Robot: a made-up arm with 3 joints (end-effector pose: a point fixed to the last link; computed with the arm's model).
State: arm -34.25 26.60 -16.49
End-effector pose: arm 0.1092 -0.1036 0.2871 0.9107 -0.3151 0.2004 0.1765
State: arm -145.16 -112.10 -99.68
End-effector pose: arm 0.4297 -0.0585 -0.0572 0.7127 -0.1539 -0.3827 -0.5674
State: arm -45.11 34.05 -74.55
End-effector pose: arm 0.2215 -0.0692 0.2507 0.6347 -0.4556 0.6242 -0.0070
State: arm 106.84 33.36 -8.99
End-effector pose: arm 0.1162 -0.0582 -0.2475 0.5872 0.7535 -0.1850 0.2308
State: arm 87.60 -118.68 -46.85
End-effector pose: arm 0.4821 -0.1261 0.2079 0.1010 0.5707 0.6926 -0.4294
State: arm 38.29 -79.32 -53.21
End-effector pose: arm 0.3175 0.0480 0.2430 0.5565 0.4958 0.5128 -0.4260
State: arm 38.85 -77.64 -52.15
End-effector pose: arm 0.3104 0.0453 0.2443 0.5683 0.4926 0.5102 -0.4171
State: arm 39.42 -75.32 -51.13
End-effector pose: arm 0.3007 0.0418 0.2448 0.5834 0.4891 0.5075 -0.4037
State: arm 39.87 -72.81 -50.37
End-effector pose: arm 0.2904 0.0380 0.2443 0.5986 0.4857 0.5051 -0.3881
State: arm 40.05 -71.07 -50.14
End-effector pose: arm 0.2835 0.0354 0.2430 0.6082 0.4838 0.5042 -0.3765
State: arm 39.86 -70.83 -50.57
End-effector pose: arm 0.2828 0.0354 0.2419 0.6084 0.4839 0.5059 -0.3739
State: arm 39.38 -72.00 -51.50
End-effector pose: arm 0.2879 0.0379 0.2410 0.6000 0.4859 0.5093 -0.3800
